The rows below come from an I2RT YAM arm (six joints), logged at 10 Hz.
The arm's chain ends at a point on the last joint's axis. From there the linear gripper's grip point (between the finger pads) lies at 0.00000 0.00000 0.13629 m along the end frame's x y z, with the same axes.
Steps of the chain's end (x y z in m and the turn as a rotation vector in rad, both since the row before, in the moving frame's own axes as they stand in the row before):
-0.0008 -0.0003 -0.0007 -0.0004 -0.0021 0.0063
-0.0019 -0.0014 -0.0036 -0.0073 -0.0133 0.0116
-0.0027 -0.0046 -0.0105 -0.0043 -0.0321 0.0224
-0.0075 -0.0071 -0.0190 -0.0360 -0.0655 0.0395
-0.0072 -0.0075 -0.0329 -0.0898 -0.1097 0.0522
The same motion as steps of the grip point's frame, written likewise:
-0.0011 -0.0002 -0.0007 -0.0004 -0.0021 0.0063
-0.0037 -0.0004 -0.0036 -0.0073 -0.0133 0.0116
-0.0071 -0.0041 -0.0106 -0.0043 -0.0321 0.0224
-0.0165 -0.0024 -0.0194 -0.0360 -0.0655 0.0395
-0.0224 0.0043 -0.0343 -0.0898 -0.1097 0.0522

